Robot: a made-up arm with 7 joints.
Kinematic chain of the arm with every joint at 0, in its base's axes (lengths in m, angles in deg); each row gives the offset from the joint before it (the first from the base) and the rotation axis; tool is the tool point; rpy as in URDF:
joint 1: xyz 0 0 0.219 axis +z
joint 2: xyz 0 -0.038 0.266 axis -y
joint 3: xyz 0 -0.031 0.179 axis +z
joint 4: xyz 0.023 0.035 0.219 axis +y
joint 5: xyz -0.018 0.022 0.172 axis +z
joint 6: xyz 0 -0.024 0.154 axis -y
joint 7: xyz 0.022 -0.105 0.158 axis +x
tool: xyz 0 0 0 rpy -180 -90 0
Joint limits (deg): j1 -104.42..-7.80 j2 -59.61..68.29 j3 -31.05..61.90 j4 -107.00..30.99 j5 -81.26..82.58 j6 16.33..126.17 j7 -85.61..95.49
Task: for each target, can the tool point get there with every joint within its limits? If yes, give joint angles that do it. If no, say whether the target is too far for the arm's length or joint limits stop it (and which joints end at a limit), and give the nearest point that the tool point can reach.
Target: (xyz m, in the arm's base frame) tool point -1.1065 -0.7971 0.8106
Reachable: no: too far | nearest point -0.7105 -0.3359 0.7019 | short by 0.618 m
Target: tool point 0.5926 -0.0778 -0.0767
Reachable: no: joint limits stop it (at a limit: joint 1, joint 2, joint 3, joint 5) | nearest point 0.2697 0.1632 0.2665 | short by 0.529 m
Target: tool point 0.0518 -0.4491 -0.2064
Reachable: no: joint limits stop it (at a limit: joint 1, joint 2, joint 4, joint 5) | nearest point -0.2660 -0.2442 0.2104 | short by 0.563 m
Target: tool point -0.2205 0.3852 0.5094
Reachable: yes | joints -60.32 19.58 -0.20 -96.40 -57.80 43.47 -47.40
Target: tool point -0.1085 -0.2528 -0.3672
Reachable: no: joint limits stop it (at a limit: joint 1, joint 2, joint 4, joint 5) | nearest point -0.2688 -0.1269 0.1653 | short by 0.570 m
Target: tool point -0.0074 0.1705 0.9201
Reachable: yes | joints -61.43 -21.33 -23.98 -61.23 -26.06 111.26 32.82
